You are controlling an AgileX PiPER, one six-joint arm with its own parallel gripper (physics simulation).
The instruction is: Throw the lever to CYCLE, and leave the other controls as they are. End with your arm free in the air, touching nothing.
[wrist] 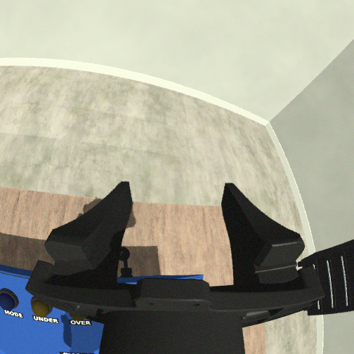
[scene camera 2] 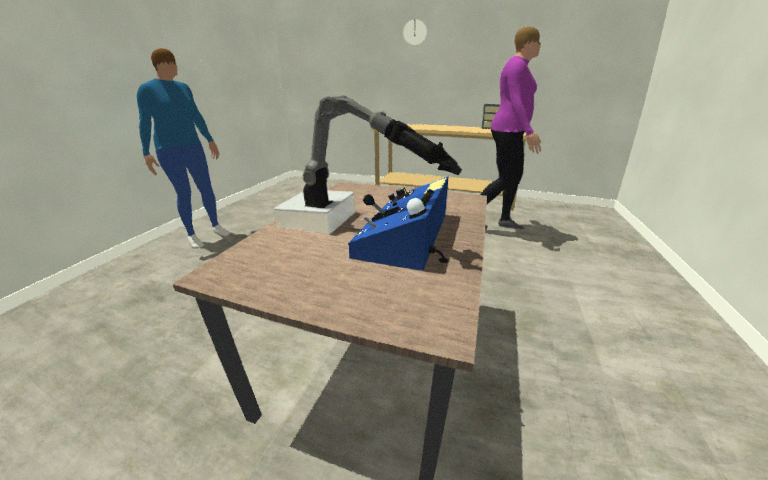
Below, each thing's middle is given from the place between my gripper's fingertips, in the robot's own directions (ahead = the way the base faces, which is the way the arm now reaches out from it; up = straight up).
Labels:
I see my gripper 20 cm above the blue console (scene camera 2: 404, 236), 19 cm past it and 14 cm to the right of it.

